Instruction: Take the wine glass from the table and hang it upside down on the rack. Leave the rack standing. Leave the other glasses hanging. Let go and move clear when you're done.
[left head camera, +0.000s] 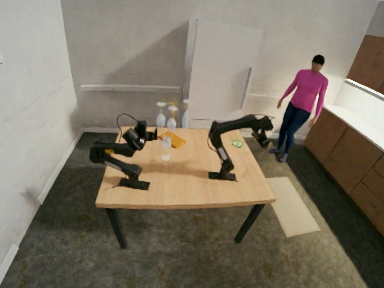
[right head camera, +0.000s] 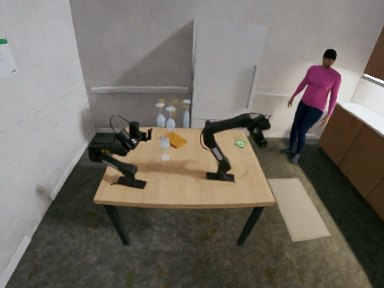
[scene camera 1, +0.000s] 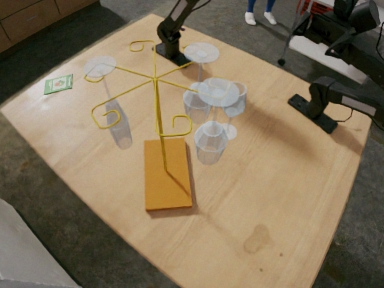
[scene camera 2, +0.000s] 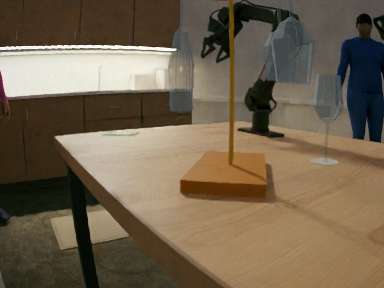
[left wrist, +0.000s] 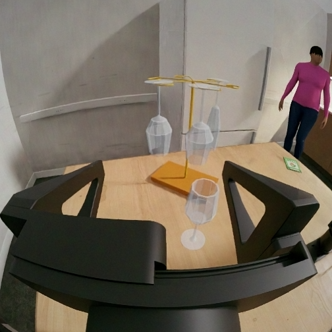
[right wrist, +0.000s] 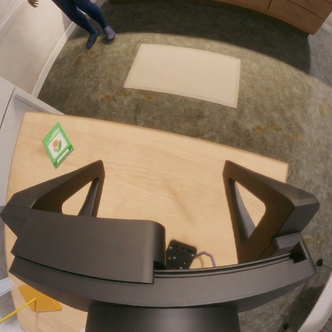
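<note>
A clear wine glass stands upright on the table. Beside it is the rack, with an orange base and yellow hooked arms. Three glasses hang upside down from it. My left gripper is open and empty, left of the standing glass in the head views and apart from it. My right gripper is open and empty, raised on the table's right side in the head views.
A green card lies on the table. The right arm's base stands on the table. A person in pink stands beyond the table. A pale mat lies on the floor.
</note>
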